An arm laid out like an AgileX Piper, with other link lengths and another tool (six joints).
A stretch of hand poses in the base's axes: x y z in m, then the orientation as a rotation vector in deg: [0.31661 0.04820 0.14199 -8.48 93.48 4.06]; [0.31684 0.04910 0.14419 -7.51 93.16 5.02]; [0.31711 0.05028 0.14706 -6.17 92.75 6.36]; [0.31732 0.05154 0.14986 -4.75 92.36 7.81]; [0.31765 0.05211 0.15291 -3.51 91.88 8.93]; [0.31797 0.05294 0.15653 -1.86 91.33 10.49]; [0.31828 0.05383 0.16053 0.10 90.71 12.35]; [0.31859 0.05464 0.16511 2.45 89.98 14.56]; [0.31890 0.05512 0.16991 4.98 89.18 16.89]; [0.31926 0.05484 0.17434 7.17 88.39 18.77]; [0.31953 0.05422 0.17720 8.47 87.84 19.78]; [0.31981 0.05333 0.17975 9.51 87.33 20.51]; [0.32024 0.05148 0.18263 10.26 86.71 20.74]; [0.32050 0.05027 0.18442 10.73 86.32 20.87]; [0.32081 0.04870 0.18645 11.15 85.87 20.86]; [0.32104 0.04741 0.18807 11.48 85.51 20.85]
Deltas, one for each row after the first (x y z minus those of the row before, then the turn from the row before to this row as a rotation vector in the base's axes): [0.00023 0.00090 0.00220 1.24 -0.25 -0.03]; [0.00027 0.00118 0.00287 1.72 -0.30 -0.04]; [0.00021 0.00126 0.00280 1.84 -0.25 -0.02]; [0.00033 0.00057 0.00305 1.52 -0.36 -0.11]; [0.00032 0.00083 0.00362 2.07 -0.36 -0.10]; [0.00031 0.00089 0.00400 2.46 -0.37 -0.11]; [0.00031 0.00081 0.00458 2.94 -0.39 -0.13]; [0.00031 0.00048 0.00480 3.15 -0.39 -0.17]; [0.00036 -0.00028 0.00443 2.65 -0.40 -0.24]; [0.00027 -0.00062 0.00286 1.52 -0.30 -0.22]; [0.00028 -0.00089 0.00255 1.18 -0.30 -0.23]; [0.00043 -0.00185 0.00288 0.69 -0.46 -0.40]; [0.00026 -0.00121 0.00179 0.43 -0.29 -0.26]; [0.00031 -0.00157 0.00203 0.31 -0.36 -0.33]; [0.00023 -0.00129 0.00162 0.25 -0.29 -0.26]
